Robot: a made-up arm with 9 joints. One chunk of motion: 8 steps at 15 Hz.
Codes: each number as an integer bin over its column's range. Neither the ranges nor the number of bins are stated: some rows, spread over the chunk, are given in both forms.
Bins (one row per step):
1: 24 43 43 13 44 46
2: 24 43 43 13 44 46
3: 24 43 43 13 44 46
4: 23 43 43 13 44 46
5: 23 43 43 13 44 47
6: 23 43 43 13 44 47
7: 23 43 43 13 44 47
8: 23 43 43 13 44 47
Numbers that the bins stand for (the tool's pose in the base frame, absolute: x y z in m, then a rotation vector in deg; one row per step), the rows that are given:
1: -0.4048 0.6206 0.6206 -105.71 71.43 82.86
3: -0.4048 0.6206 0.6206 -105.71 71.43 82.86
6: -0.4587 0.6206 0.6206 -105.71 71.43 88.57
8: -0.4587 0.6206 0.6206 -105.71 71.43 88.57
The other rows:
2: -0.4048 0.6206 0.6206 -105.71 71.43 82.86
4: -0.4587 0.6206 0.6206 -105.71 71.43 82.86
5: -0.4587 0.6206 0.6206 -105.71 71.43 88.57
7: -0.4587 0.6206 0.6206 -105.71 71.43 88.57

